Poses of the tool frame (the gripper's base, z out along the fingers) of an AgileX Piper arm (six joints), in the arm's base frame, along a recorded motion.
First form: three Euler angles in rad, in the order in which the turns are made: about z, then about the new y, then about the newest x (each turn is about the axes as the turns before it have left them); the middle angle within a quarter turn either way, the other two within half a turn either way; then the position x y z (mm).
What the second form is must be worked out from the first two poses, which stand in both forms.
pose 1, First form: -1.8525, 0.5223, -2.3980, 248.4, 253.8, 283.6
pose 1, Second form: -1.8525, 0.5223, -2.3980, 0.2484, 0.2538, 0.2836
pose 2, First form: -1.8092, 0.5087, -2.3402, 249.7, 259.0, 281.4
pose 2, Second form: -1.8092, 0.5087, -2.3402, 0.2497, 0.2590, 0.2814
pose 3, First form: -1.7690, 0.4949, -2.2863, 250.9, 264.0, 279.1
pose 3, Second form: -1.7690, 0.4949, -2.2863, 0.2509, 0.2640, 0.2791
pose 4, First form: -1.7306, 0.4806, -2.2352, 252.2, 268.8, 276.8
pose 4, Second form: -1.7306, 0.4806, -2.2352, 0.2522, 0.2688, 0.2768
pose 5, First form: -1.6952, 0.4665, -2.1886, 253.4, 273.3, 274.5
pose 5, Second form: -1.6952, 0.4665, -2.1886, 0.2534, 0.2733, 0.2745
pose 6, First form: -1.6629, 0.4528, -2.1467, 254.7, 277.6, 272.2
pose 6, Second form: -1.6629, 0.4528, -2.1467, 0.2547, 0.2776, 0.2722
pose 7, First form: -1.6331, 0.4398, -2.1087, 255.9, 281.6, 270.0
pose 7, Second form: -1.6331, 0.4398, -2.1087, 0.2559, 0.2816, 0.2700
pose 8, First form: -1.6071, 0.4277, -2.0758, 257.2, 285.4, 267.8
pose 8, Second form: -1.6071, 0.4277, -2.0758, 0.2572, 0.2854, 0.2678
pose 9, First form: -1.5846, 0.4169, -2.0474, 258.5, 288.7, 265.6
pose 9, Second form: -1.5846, 0.4169, -2.0474, 0.2585, 0.2887, 0.2656
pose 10, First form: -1.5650, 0.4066, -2.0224, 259.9, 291.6, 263.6
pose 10, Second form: -1.5650, 0.4066, -2.0224, 0.2599, 0.2916, 0.2636
